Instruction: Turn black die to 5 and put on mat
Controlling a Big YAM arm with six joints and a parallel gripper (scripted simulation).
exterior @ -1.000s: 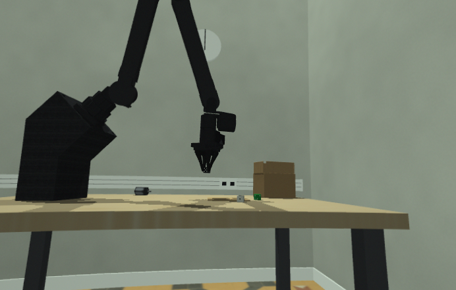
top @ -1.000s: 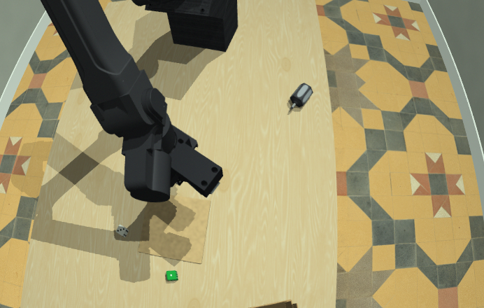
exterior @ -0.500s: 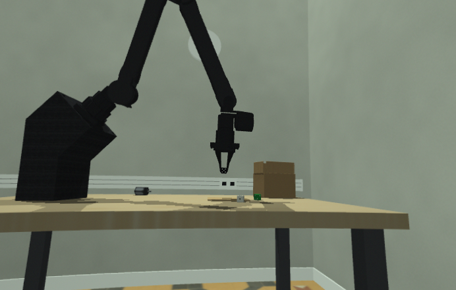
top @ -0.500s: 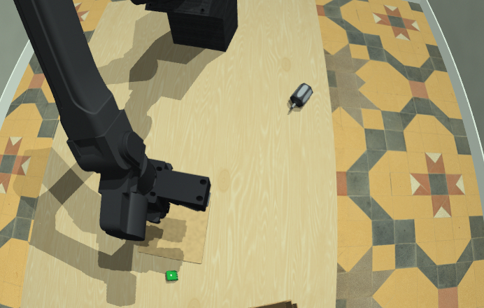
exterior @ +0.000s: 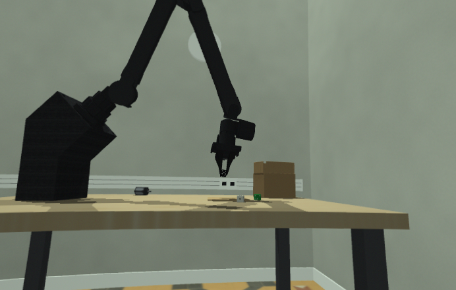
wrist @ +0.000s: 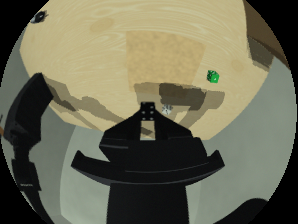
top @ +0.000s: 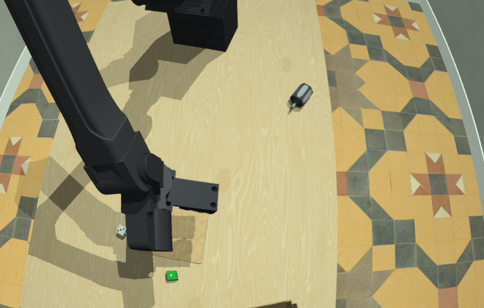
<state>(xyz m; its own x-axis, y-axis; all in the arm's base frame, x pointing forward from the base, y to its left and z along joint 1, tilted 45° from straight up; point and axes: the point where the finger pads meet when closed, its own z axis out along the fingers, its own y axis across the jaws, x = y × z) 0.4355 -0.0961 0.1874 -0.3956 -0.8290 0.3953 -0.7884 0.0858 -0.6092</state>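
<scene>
Right now the mat is 9 cm below my hand, 3 cm to the left of it and 3 cm ahead of it. From my hand the other things lie so: white die: 9 cm to the right, 8 cm below, 2 cm ahead; then black die: 1 cm to the left; then green die: 13 cm ahead, 8 cm below.
</scene>
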